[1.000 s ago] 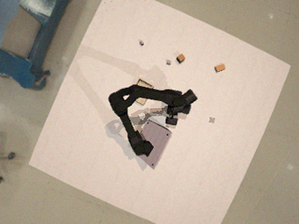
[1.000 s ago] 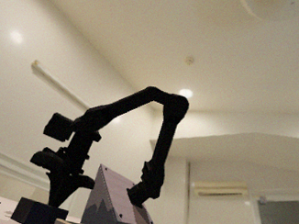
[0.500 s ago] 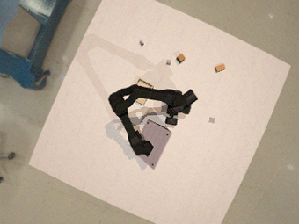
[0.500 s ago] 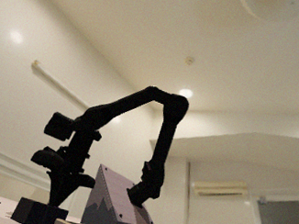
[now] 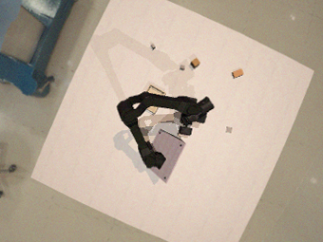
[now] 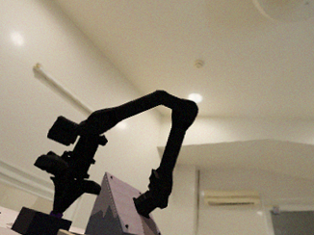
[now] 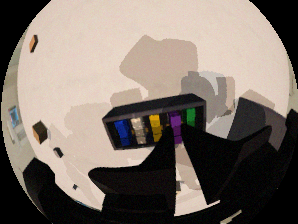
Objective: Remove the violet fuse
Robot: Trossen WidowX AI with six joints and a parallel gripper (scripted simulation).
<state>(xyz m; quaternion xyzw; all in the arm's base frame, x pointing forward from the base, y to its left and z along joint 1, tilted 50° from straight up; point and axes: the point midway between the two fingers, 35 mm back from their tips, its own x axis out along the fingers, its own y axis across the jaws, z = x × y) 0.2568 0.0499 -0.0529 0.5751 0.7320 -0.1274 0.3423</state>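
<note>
The tan tray is 210 mm to the left of my gripper tip, 40 mm below it and 10 mm behind it. The rest, counted from my gripper tip: violet fuse: 10 mm below.
</note>
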